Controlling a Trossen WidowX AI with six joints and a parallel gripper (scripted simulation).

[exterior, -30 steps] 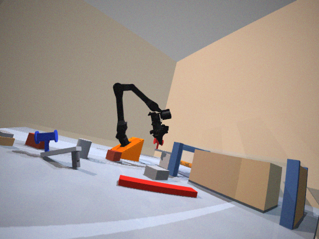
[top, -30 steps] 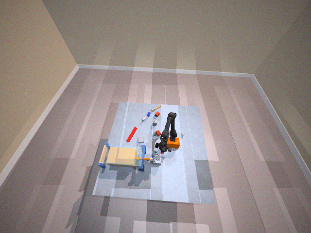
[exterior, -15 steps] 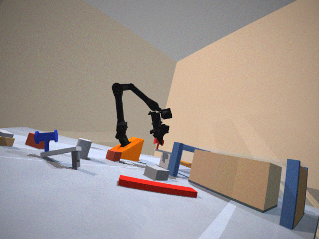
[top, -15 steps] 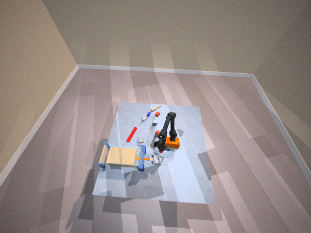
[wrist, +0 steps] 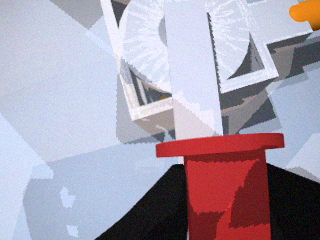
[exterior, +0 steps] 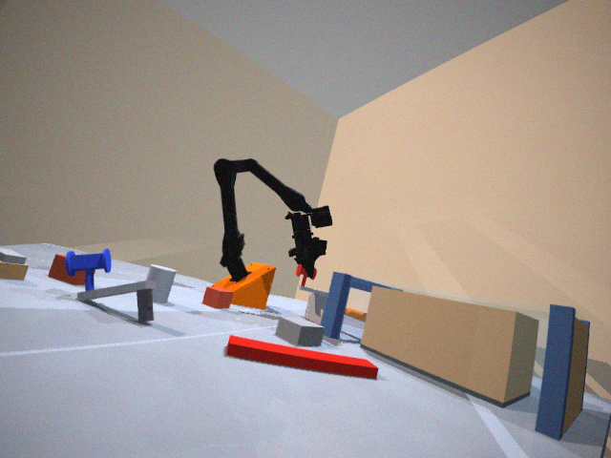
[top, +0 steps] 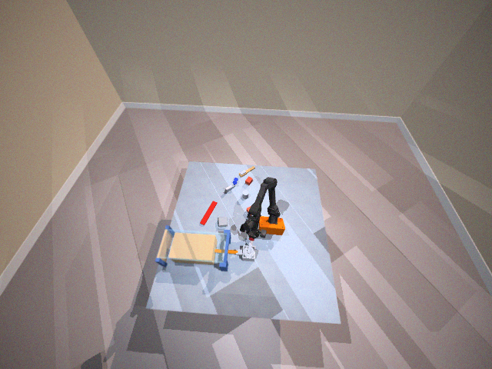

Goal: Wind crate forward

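My gripper tip is 20 mm to the right of the red-knobbed winch handle and 30 mm above it. The rest, counted from my gripper tip: red knob (10 mm behind, 20 mm to the right); blue frame (180 mm ahead, 70 mm to the left, 30 mm below); winch (10 mm ahead, 70 mm to the left, 100 mm below).
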